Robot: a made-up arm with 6 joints. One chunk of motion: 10 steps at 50 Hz.
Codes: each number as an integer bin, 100 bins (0 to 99) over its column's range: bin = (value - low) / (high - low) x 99, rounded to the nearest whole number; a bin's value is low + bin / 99 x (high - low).
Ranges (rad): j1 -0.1..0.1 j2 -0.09..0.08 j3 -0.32..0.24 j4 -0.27..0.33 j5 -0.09..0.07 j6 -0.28..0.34
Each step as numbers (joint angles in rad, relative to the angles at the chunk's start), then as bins.
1 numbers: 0.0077 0.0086 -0.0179 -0.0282 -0.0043 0.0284
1 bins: 53 57 53 40 53 49
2 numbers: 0.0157 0.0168 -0.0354 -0.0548 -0.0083 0.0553
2 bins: 57 62 50 36 51 54
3 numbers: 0.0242 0.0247 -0.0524 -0.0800 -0.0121 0.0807
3 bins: 61 67 47 31 48 58
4 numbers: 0.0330 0.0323 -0.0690 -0.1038 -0.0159 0.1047
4 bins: 66 71 44 27 46 61
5 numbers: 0.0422 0.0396 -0.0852 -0.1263 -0.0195 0.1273
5 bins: 70 75 42 24 44 65
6 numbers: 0.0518 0.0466 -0.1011 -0.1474 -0.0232 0.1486
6 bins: 75 80 39 20 41 68
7 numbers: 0.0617 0.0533 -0.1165 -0.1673 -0.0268 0.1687
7 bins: 80 83 36 17 39 72
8 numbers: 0.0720 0.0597 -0.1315 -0.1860 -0.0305 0.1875
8 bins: 85 87 33 14 37 75
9 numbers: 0.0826 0.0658 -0.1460 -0.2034 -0.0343 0.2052
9 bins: 90 91 31 11 34 77
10 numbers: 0.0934 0.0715 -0.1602 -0.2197 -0.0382 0.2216
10 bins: 96 94 28 8 32 80
